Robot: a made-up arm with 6 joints.
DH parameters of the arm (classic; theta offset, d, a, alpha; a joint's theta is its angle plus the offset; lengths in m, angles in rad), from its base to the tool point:
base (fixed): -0.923 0 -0.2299 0
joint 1: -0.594 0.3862 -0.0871 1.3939
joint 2: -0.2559 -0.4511 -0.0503 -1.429
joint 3: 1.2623 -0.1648 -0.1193 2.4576
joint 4: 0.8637 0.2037 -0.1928 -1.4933
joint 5: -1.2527 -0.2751 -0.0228 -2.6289
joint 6: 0.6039 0 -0.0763 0
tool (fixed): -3.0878 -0.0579 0 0
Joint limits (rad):
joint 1: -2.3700..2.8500
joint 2: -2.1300..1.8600
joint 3: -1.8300..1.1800
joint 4: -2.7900..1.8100
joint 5: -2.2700..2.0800
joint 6: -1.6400..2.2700
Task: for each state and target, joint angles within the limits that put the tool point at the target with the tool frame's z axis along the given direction. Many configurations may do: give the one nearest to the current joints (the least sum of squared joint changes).
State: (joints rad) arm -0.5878 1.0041 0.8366 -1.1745 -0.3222 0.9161
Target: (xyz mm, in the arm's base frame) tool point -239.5 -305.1 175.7 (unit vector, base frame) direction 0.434 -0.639 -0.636
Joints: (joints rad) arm -0.9858 1.7624 0.3741 -0.2779 -0.1957 1.0997
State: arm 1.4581 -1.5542 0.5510 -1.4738 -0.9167 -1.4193
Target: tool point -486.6 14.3 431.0 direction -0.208 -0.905 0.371
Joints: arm 2.2050 -1.3361 0.1532 -1.9261 -1.7217 -1.5447
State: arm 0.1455 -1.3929 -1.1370 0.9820 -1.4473 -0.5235
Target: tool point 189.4 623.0 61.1 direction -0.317 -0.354 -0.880
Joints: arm 0.1991 -0.6808 -1.2527 0.6923 -1.7983 -0.4466
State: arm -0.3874 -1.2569 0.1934 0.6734 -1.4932 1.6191
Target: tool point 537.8 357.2 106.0 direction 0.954 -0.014 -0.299
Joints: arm -0.7878 -0.6696 0.3618 0.0681 -2.0572 1.4936
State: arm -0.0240 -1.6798 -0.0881 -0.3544 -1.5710 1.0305
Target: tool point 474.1 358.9 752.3 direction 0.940 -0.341 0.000
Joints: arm -0.3934 -2.1104 0.4217 0.0839 -0.8655 1.7997
